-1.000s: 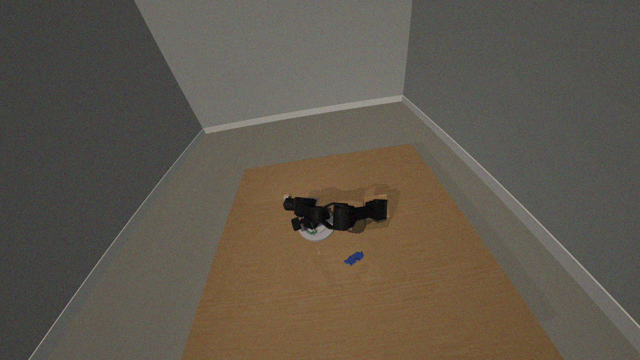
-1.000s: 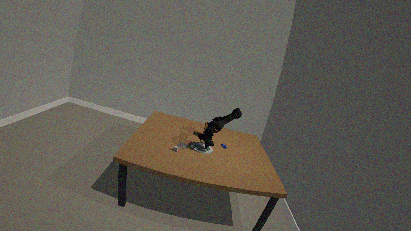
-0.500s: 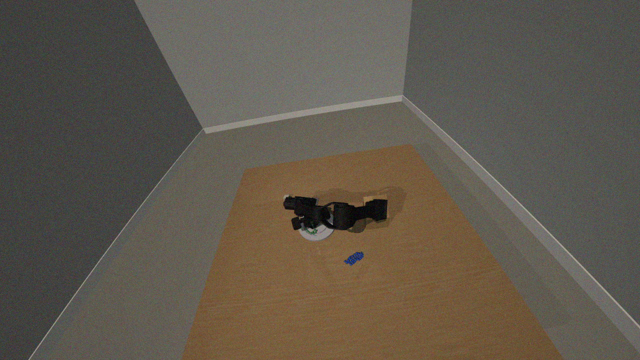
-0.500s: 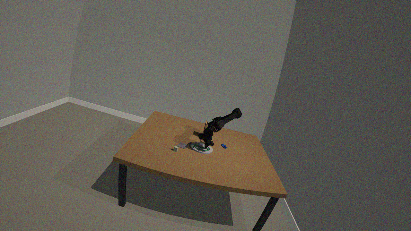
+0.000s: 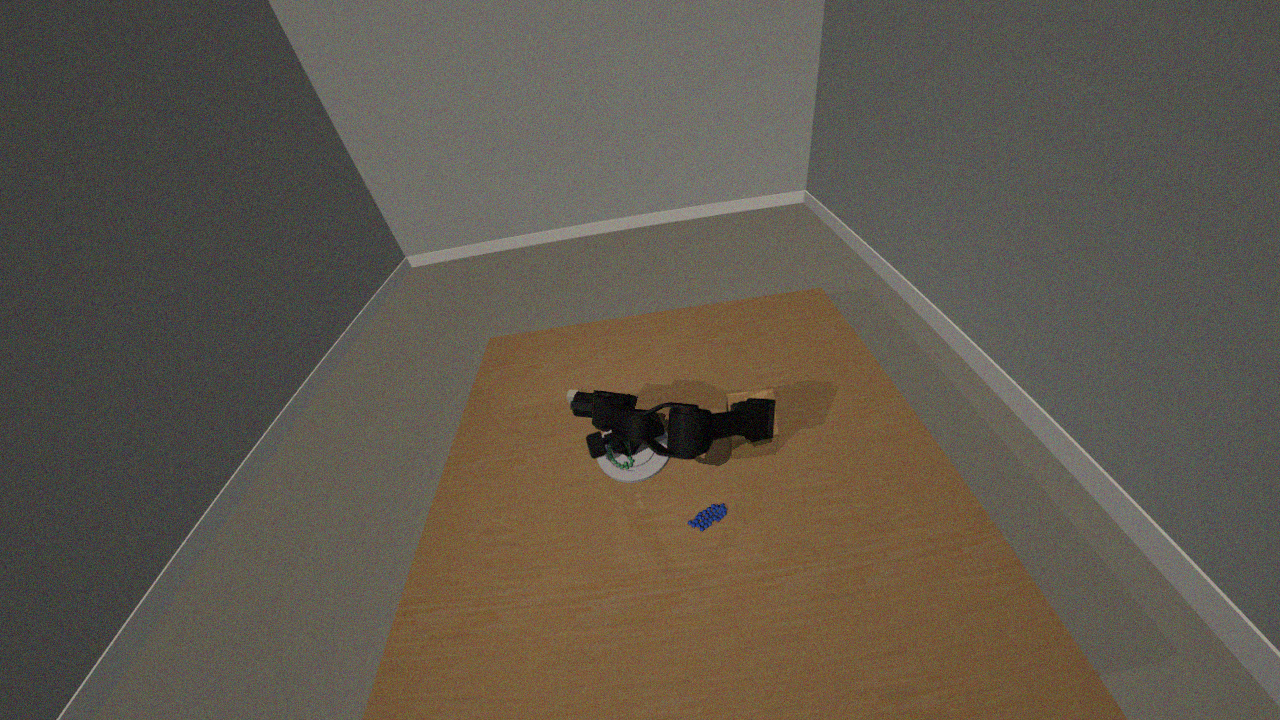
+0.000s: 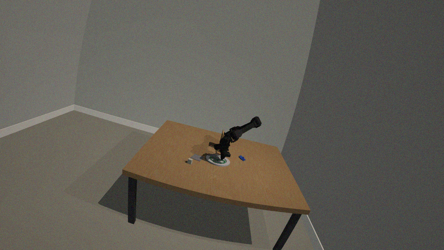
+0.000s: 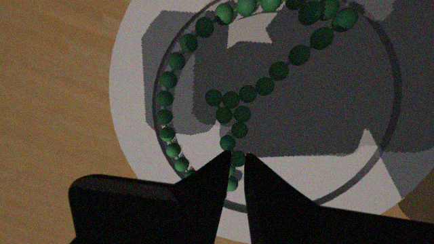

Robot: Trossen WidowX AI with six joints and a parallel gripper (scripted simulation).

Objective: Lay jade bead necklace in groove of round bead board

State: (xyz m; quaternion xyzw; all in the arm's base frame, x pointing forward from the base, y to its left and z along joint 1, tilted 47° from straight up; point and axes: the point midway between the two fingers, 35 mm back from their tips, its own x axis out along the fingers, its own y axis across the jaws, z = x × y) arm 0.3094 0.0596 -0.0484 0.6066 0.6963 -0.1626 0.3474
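The round bead board is 30 mm to the right of my gripper tip, 10 mm below it and 10 mm behind it. The rest, counted from my gripper tip: pale block (230 mm to the right, 180 mm ahead); then flat grey plate (190 mm to the right, 40 mm ahead, 20 mm below).
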